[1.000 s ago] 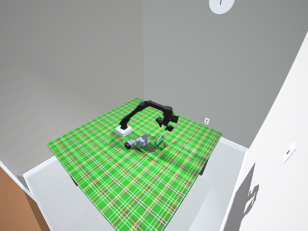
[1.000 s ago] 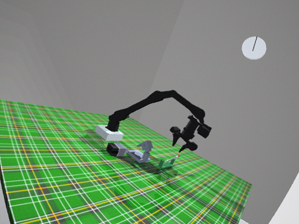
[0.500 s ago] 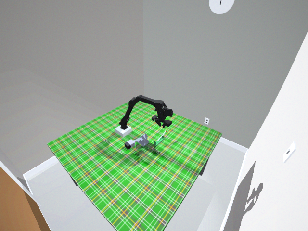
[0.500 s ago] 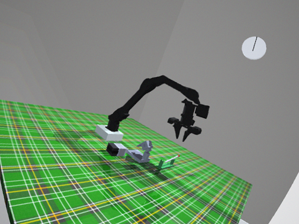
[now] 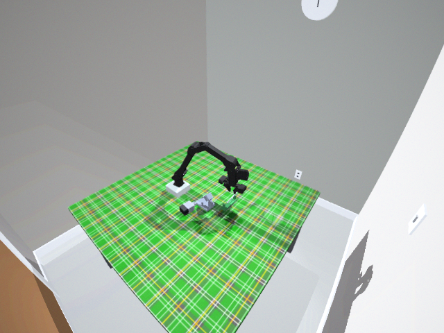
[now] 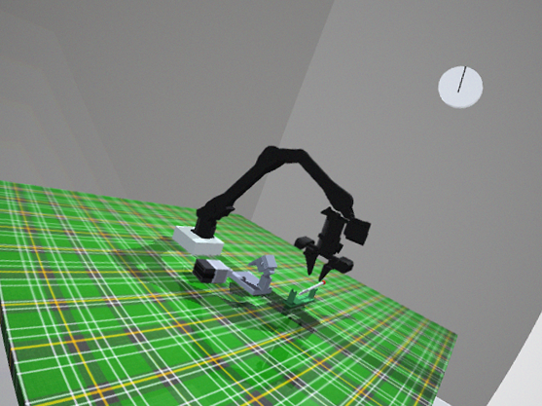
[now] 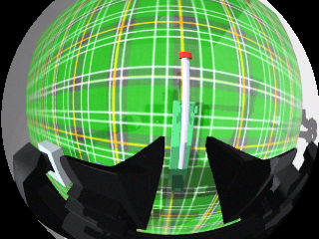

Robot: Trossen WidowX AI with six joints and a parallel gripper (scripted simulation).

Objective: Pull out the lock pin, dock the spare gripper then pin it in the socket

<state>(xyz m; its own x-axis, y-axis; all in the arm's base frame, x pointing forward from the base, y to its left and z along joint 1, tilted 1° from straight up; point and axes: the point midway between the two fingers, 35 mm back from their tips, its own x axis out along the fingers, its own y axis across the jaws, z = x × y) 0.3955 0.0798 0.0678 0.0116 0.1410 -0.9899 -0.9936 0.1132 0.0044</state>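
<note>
Right now my gripper tip is 4 cm to the left of the green u-shaped cradle and 5 cm above it. From my gripper tip the other things lie so: light grey mount 12 cm behind, 12 cm to the right, 2 cm below; then spare gripper 21 cm behind, 22 cm to the right, 5 cm below.
</note>
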